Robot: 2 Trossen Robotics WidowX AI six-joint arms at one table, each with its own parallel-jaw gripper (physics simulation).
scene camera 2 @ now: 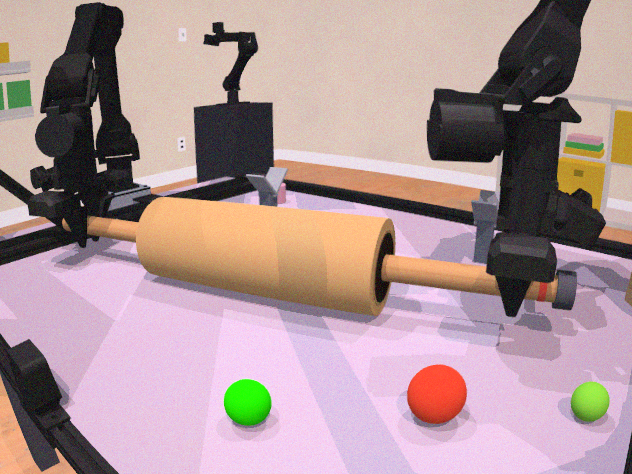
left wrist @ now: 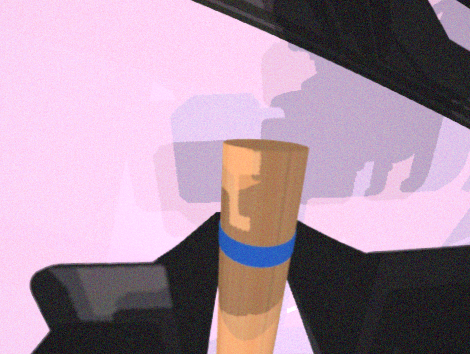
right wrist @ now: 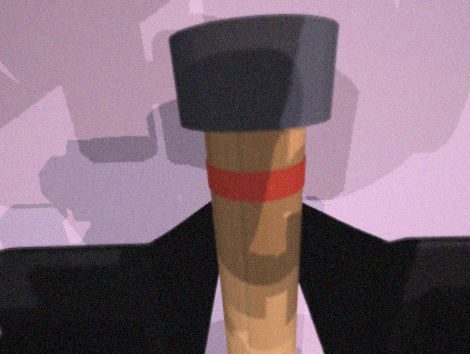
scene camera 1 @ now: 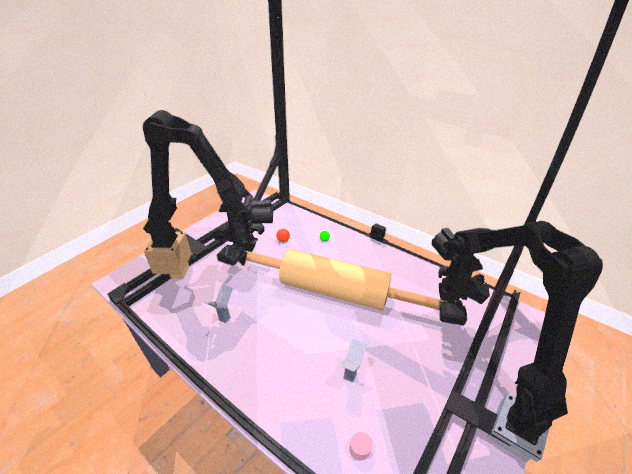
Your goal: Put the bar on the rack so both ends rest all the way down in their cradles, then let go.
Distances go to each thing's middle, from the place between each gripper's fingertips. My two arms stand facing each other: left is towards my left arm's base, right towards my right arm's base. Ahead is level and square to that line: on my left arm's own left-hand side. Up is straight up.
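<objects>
Relative to the red ball (scene camera 2: 436, 394), my right hand is 180 mm beyond it and 20 mm to the right of it; my left hand is 580 mm to the left of it and 70 mm beyond it. By its middle, the red ball is nearer to my right hand than to my left hand.
</objects>
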